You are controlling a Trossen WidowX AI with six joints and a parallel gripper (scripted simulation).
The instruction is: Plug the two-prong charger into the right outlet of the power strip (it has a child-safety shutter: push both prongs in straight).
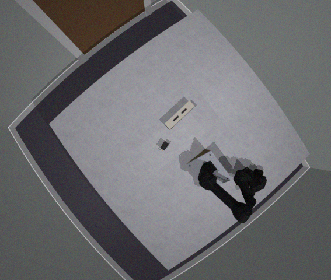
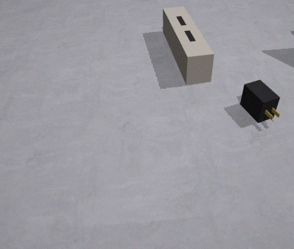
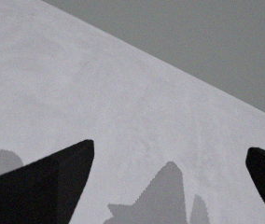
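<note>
Right now the two-prong charger is 58 cm ahead of my gripper tip, 30 cm to the left of it and 1 cm below it.
</note>
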